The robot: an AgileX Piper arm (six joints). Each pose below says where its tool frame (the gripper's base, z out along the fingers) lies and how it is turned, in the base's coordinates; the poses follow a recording.
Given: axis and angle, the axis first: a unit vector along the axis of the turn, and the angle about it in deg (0 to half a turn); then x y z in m.
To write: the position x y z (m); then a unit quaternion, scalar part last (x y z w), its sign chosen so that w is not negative. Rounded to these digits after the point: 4 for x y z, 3 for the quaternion.
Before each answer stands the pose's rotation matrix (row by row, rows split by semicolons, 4 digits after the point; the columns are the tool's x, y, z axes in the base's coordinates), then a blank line. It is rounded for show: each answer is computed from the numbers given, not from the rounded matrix.
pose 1, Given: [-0.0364 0.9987 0.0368 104.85 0.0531 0.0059 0.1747]
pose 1, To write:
-0.2546 -0.0812 0.9636; -0.0101 0.9966 0.0814; -0.9670 0.0110 -0.2546

[0.0531 0.0059 0.1747 -0.029 0.791 0.029 0.610]
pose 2, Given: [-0.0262 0.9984 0.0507 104.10 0.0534 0.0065 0.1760]
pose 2, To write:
-0.2428 -0.0817 0.9666; 0.0166 0.9959 0.0884; -0.9699 0.0375 -0.2404

[0.0534 0.0065 0.1760 -0.021 0.787 0.040 0.615]
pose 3, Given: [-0.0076 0.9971 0.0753 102.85 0.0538 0.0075 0.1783]
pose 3, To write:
-0.2223 -0.0827 0.9715; 0.0642 0.9930 0.0992; -0.9729 0.0844 -0.2155

[0.0538 0.0075 0.1783 -0.006 0.780 0.059 0.624]
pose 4, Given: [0.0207 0.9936 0.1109 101.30 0.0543 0.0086 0.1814]
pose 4, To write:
-0.1954 -0.0842 0.9771; 0.1334 0.9848 0.1115; -0.9716 0.1521 -0.1812

[0.0543 0.0086 0.1814 0.016 0.768 0.086 0.634]
